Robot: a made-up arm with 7 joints. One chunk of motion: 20 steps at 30 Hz.
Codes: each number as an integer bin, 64 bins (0 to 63) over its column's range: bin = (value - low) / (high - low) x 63, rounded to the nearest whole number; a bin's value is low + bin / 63 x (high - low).
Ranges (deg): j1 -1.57..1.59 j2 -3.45..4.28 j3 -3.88..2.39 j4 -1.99..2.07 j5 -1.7..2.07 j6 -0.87..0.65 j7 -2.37..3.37
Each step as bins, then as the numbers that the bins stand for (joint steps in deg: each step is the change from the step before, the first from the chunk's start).
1 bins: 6 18 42 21 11 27 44
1 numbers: -1.269 -1.241 0.300 -0.637 -1.042 -0.219 1.639
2 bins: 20 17 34 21 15 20 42
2 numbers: -0.567 -1.364 -0.496 -0.637 -0.802 -0.387 1.457
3 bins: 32 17 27 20 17 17 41
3 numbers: 0.035 -1.364 -1.193 -0.701 -0.683 -0.460 1.366
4 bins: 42 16 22 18 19 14 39
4 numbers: 0.537 -1.487 -1.690 -0.830 -0.563 -0.532 1.183
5 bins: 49 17 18 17 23 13 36
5 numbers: 0.888 -1.364 -2.089 -0.894 -0.324 -0.556 0.910
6 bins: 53 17 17 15 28 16 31
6 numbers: 1.088 -1.364 -2.188 -1.023 -0.024 -0.484 0.454
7 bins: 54 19 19 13 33 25 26
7 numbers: 1.139 -1.119 -1.989 -1.152 0.275 -0.267 -0.001
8 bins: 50 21 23 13 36 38 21
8 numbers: 0.938 -0.873 -1.591 -1.152 0.454 0.047 -0.457
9 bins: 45 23 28 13 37 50 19
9 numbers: 0.687 -0.628 -1.093 -1.152 0.514 0.336 -0.639
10 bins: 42 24 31 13 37 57 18
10 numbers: 0.537 -0.505 -0.795 -1.152 0.514 0.505 -0.730
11 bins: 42 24 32 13 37 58 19
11 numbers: 0.537 -0.505 -0.695 -1.152 0.514 0.529 -0.639
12 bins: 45 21 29 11 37 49 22
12 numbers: 0.687 -0.873 -0.994 -1.281 0.514 0.312 -0.366
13 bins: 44 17 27 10 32 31 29
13 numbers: 0.637 -1.364 -1.193 -1.346 0.215 -0.122 0.272
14 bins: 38 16 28 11 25 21 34
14 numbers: 0.336 -1.487 -1.093 -1.281 -0.204 -0.363 0.728
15 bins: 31 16 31 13 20 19 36
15 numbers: -0.015 -1.487 -0.795 -1.152 -0.503 -0.412 0.910
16 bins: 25 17 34 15 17 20 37
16 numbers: -0.316 -1.364 -0.496 -1.023 -0.683 -0.387 1.001
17 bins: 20 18 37 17 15 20 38
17 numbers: -0.567 -1.241 -0.198 -0.894 -0.802 -0.387 1.092
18 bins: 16 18 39 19 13 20 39
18 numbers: -0.767 -1.241 0.001 -0.766 -0.922 -0.387 1.183
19 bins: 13 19 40 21 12 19 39
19 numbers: -0.918 -1.119 0.101 -0.637 -0.982 -0.412 1.183
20 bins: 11 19 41 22 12 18 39
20 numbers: -1.018 -1.119 0.200 -0.572 -0.982 -0.436 1.183
